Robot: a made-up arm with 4 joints. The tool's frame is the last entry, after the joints. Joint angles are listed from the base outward. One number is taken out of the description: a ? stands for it. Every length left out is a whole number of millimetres.
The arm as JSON. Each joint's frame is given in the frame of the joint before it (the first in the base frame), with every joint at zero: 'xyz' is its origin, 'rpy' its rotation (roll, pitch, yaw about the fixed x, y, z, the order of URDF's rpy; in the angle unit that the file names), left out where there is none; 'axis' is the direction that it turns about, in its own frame. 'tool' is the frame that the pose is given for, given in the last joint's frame.
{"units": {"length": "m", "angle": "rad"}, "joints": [
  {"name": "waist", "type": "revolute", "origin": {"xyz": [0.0, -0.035, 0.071], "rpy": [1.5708, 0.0, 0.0]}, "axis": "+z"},
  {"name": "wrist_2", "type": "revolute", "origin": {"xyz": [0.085, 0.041, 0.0], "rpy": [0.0, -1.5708, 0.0]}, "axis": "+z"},
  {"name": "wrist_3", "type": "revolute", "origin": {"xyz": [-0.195, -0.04, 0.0], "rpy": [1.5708, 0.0, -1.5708]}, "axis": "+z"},
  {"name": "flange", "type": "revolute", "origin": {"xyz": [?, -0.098, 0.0], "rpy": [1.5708, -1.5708, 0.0]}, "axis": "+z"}
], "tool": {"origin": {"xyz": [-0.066, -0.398, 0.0], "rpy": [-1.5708, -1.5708, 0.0]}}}
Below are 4 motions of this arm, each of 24 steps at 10 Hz.
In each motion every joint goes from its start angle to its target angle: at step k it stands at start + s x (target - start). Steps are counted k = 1, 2, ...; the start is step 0. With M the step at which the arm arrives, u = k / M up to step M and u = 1 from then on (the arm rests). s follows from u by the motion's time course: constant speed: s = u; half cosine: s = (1 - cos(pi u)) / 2; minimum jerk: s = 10 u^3 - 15 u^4 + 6 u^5.
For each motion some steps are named. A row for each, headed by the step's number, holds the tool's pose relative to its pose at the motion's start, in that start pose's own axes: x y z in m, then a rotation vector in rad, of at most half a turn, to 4 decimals.
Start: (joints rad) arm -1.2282 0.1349 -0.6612 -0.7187
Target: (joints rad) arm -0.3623 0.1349 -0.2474 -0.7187
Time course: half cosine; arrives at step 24
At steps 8, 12, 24:
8: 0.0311 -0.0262 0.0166 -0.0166 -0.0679 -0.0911
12: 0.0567 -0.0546 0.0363 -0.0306 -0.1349 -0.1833
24: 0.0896 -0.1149 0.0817 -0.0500 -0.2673 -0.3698

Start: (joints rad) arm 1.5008 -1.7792 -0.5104 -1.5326
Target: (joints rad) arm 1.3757 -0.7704 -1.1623 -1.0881
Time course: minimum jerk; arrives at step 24
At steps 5, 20, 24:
5: 0.0025 -0.0049 0.0027 -0.0315 -0.0284 -0.0420
20: 0.1025 -0.0451 0.0841 -0.3548 -0.7405 -0.3582
24: 0.1077 -0.0446 0.0900 -0.3626 -0.7772 -0.3562

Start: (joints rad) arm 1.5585 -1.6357 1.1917 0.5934
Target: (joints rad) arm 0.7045 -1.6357 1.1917 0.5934
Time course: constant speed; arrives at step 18
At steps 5, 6, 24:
5: 0.0406 0.0817 0.0605 0.2199 -0.0617 -0.0640
6: 0.0488 0.0960 0.0750 0.2639 -0.0741 -0.0768
24: 0.1420 0.2012 0.2936 0.7917 -0.2223 -0.2305

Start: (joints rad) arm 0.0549 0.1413 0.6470 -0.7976
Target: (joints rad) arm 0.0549 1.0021 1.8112 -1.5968
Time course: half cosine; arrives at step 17
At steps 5, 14, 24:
5: -0.0558 -0.0902 -0.0037 -0.2818 0.2392 0.1019
14: -0.0969 -0.2998 0.1334 -0.9450 1.1562 0.6580
24: -0.0898 -0.3108 0.1407 -0.9655 1.2483 0.7323

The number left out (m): -0.027
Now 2 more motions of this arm.
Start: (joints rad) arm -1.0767 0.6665 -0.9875 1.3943
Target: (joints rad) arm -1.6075 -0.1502 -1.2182 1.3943
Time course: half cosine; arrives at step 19
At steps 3, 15, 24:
3: 0.0150 0.0225 -0.0005 0.0429 -0.0283 -0.0170
15: 0.2741 0.1528 0.1144 0.4558 -0.5099 -0.3615
24: 0.3051 0.1404 0.1380 0.4799 -0.5789 -0.4176

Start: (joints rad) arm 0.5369 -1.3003 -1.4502 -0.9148
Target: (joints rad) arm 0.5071 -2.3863 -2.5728 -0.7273
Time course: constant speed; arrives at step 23
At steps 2, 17, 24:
2: 0.0008 -0.0035 0.0003 0.0205 0.0146 -0.1346
17: -0.0233 -0.0979 0.0027 -0.1374 0.0641 -1.1055
24: -0.0655 -0.1535 0.0193 -0.3611 0.0541 -1.4257

